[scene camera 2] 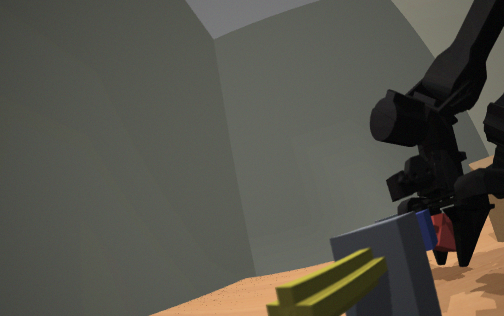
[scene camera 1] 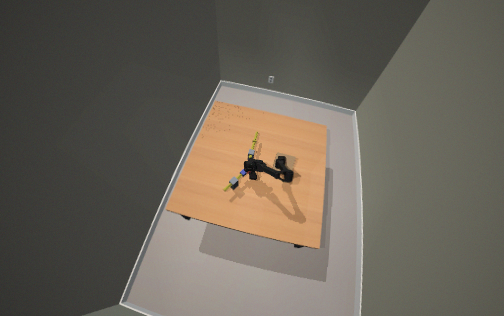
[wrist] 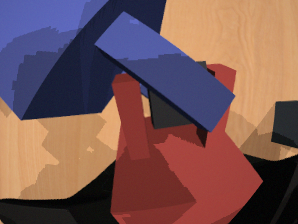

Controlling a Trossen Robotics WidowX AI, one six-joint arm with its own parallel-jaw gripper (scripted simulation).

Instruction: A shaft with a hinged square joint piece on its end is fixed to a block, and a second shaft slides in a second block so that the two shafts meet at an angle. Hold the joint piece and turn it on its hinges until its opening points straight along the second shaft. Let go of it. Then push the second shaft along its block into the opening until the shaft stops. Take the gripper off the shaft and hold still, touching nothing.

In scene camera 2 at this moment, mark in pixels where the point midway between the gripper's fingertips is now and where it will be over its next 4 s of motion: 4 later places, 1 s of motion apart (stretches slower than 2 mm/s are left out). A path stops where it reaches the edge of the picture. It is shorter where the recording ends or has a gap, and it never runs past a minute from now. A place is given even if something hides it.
My gripper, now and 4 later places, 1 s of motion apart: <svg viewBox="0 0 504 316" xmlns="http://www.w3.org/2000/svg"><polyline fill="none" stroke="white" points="452,266 444,259 430,255 420,252 416,236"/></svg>
